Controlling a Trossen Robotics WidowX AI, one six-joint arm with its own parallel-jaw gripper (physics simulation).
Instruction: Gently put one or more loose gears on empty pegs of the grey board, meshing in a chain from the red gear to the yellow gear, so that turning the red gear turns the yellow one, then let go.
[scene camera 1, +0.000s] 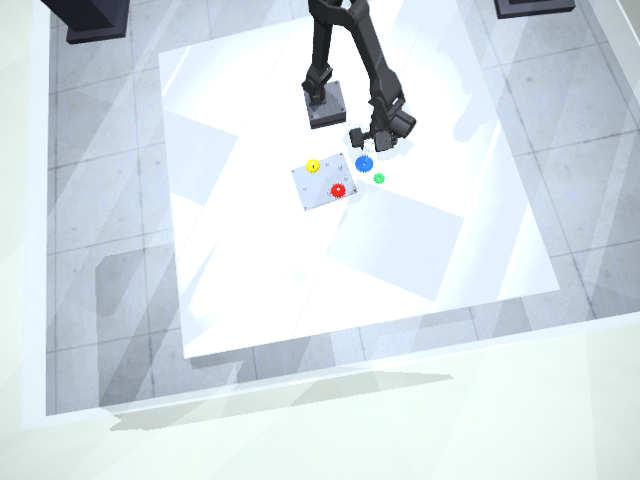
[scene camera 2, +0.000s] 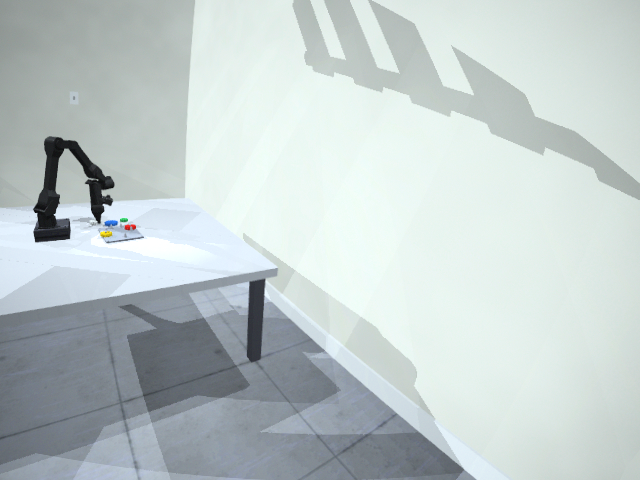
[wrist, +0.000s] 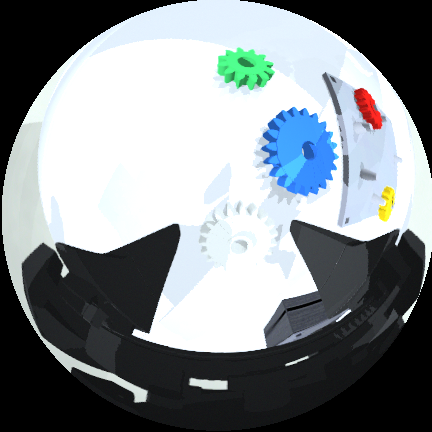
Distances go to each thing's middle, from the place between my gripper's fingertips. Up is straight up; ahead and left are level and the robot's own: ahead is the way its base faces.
Labels:
I see my gripper 7 cm short of the blue gear (wrist: 290, 130) and 4 cm to the left of it. The rest, counted from my hand: grey board (scene camera 1: 318, 184) 12 cm ahead, 20 cm to the right, 1 cm below; green gear (wrist: 243, 67) 13 cm ahead, 1 cm to the left.

